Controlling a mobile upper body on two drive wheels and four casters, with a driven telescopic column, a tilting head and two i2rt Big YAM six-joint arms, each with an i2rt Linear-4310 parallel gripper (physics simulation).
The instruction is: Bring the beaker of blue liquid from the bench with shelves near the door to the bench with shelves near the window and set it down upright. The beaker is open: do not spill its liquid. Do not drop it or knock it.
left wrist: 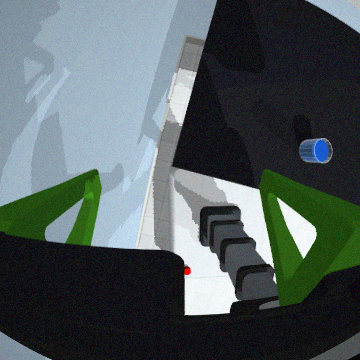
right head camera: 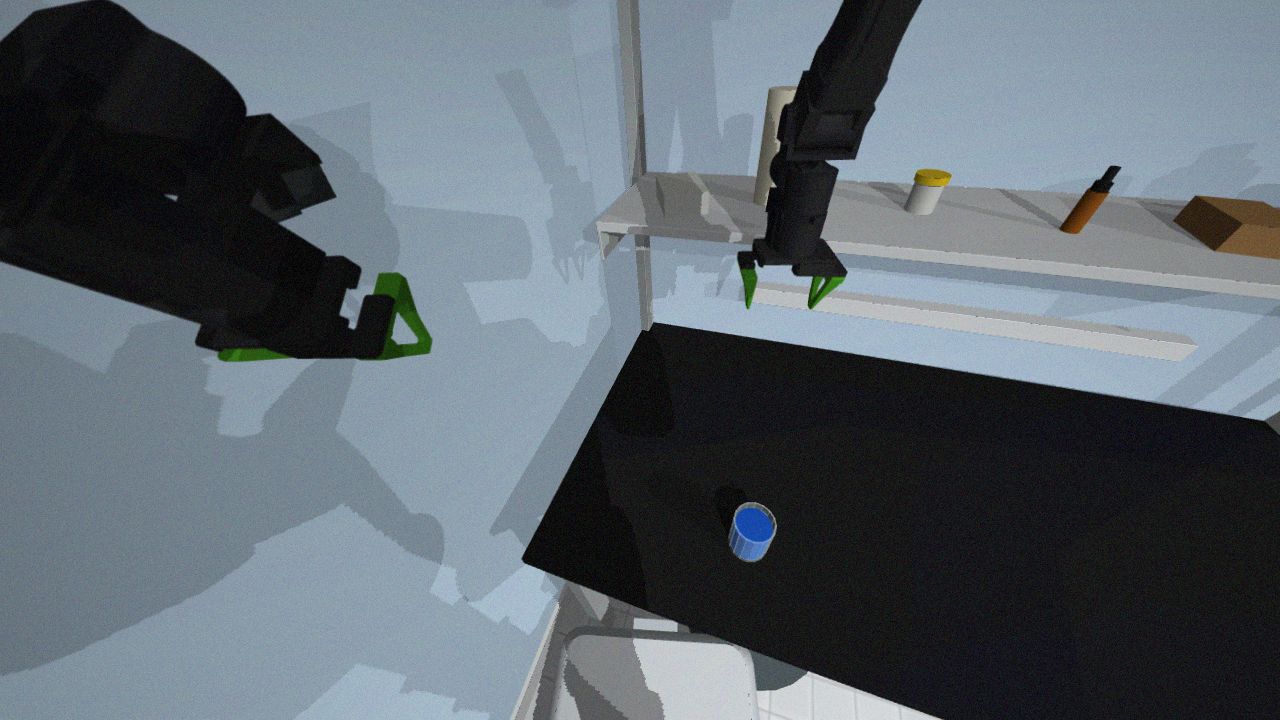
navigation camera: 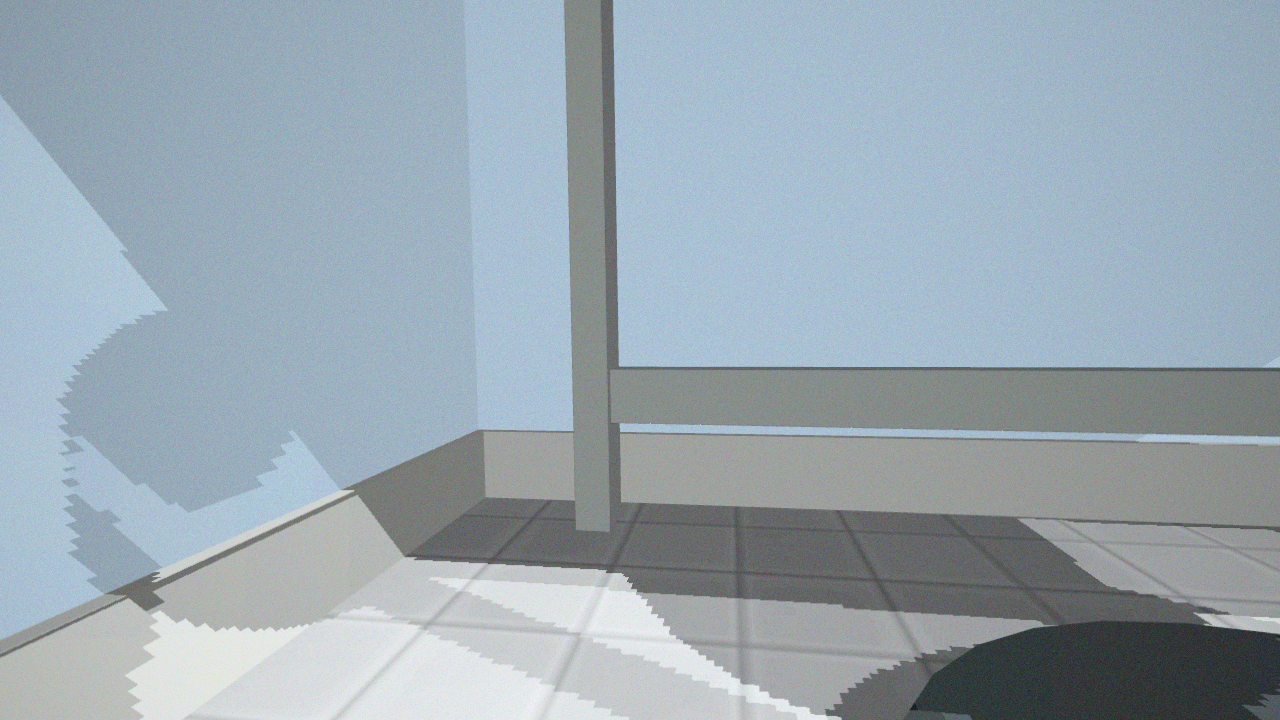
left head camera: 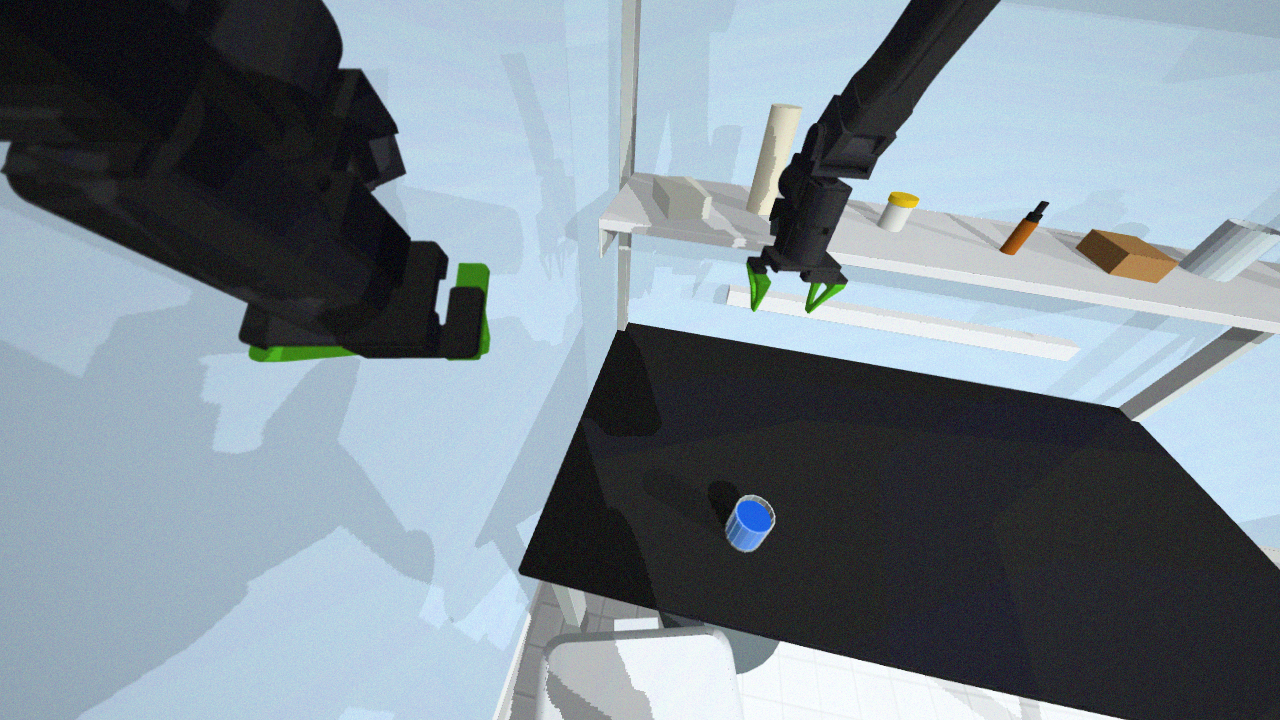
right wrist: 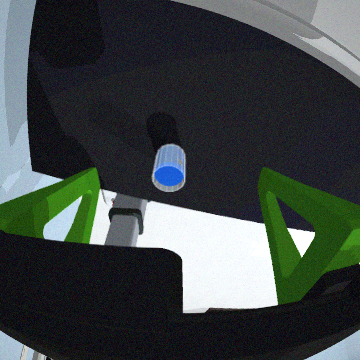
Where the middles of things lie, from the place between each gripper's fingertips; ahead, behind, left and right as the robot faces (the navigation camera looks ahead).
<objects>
The clear beaker of blue liquid (right head camera: pixel 753 528) is 30 mm ahead of my left hand, 410 mm to the right of it and 470 mm below it.
I see my right gripper 22 cm past the clear beaker of blue liquid, 3 cm to the right of it and 33 cm above it.
</objects>
